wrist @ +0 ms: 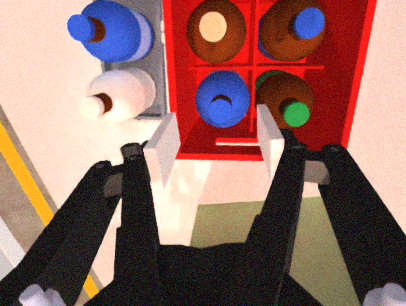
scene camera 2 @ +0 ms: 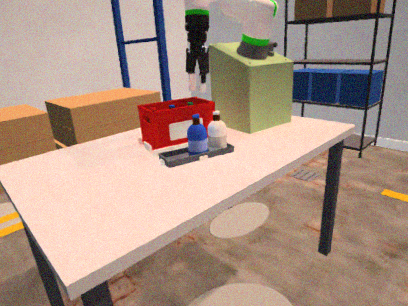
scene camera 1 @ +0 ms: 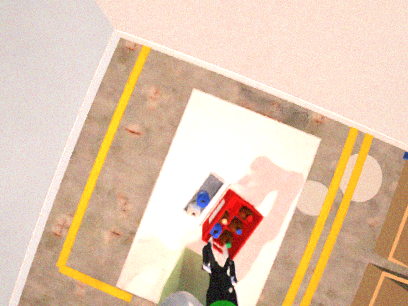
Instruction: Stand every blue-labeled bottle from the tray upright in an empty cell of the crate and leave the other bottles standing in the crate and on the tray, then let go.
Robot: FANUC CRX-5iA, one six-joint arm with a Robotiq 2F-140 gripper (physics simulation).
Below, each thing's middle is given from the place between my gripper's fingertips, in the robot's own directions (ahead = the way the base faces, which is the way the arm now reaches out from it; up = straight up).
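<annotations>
Where am I with respect to the white bottle [wrist: 117,96]? My gripper is 30 mm short of the bottle and 150 mm to the right of it, and it is 140 mm above it.
</annotations>
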